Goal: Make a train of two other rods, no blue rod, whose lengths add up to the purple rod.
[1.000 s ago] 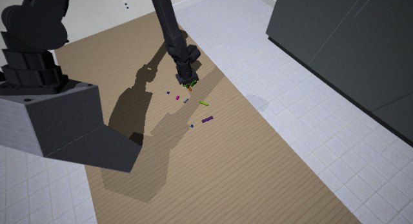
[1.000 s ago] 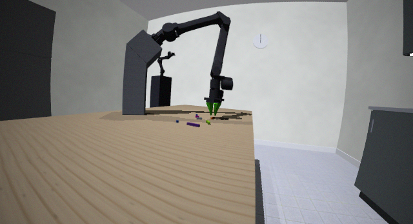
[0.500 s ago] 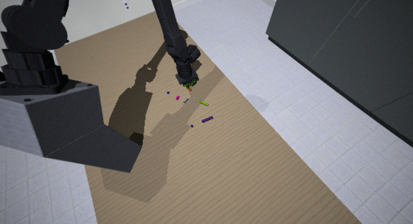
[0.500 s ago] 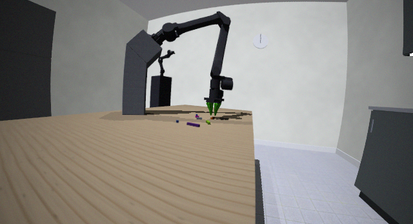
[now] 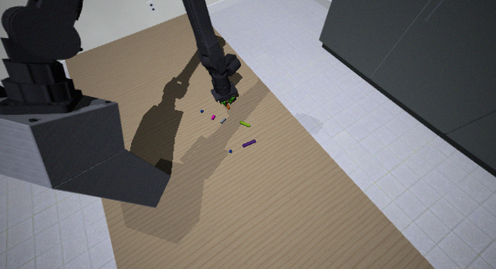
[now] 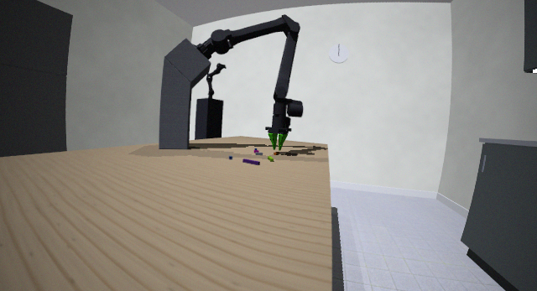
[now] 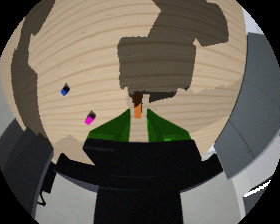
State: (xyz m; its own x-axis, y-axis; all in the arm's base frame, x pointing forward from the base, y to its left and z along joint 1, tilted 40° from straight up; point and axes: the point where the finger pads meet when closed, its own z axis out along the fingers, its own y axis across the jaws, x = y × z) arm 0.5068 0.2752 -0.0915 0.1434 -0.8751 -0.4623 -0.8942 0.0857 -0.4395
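My hand is 20 mm above the orange rod. Also, from my hand: magenta rod (80 mm behind, 40 mm to the right, 20 mm below); then lime rod (50 mm ahead, 130 mm to the right, 20 mm below); then grey rod (40 mm behind, 70 mm to the right, 20 mm below).
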